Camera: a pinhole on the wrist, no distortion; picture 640 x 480 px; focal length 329.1 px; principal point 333.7 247.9 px. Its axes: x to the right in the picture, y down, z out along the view. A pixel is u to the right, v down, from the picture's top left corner.
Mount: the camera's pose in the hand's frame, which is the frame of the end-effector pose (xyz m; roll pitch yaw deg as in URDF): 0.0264 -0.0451 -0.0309 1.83 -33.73 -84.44
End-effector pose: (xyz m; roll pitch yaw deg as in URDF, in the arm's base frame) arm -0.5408 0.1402 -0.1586 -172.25 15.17 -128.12
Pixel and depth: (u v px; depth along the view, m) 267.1 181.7 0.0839
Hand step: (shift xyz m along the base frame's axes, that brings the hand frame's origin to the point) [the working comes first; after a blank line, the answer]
In the camera's frame: -0.0170 -0.0169 0.0839

-0.0029 0.0110 -0.0297
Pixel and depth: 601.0 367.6 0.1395
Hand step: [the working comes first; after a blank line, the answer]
In the camera's frame: 0.1133 0.0507 0.1395

0.0384 -0.0742 -0.1548
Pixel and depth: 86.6 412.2 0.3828
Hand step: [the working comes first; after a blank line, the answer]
In the camera's frame: -0.2874 0.1911 0.3828

-0.3822 0.1661 -0.2242
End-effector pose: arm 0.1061 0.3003 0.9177 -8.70 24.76 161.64
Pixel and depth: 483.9 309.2 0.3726
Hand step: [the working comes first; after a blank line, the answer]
In the camera's frame: 0.1701 0.0694 0.3726

-0.2385 -0.0085 0.3007
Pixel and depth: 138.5 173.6 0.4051
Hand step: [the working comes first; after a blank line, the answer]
In the camera's frame: -0.2403 -0.0915 0.4051

-0.0647 -0.3866 0.1519
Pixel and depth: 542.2 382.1 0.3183
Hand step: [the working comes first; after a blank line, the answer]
In the camera's frame: 0.2017 0.1298 0.3183

-0.2726 0.0581 0.2560
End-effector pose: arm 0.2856 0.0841 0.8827 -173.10 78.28 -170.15
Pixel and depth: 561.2 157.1 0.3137
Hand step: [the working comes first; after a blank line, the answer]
In the camera's frame: 0.2169 -0.0866 0.3137

0.3576 -0.0430 -0.0012
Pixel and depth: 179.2 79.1 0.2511
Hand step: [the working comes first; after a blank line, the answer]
In the camera's frame: -0.1179 -0.1288 0.2511

0.1236 0.1852 0.1035
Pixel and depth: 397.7 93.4 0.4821
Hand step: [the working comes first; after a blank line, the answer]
In the camera's frame: 0.0938 -0.2263 0.4821

0.4470 0.1440 0.1405
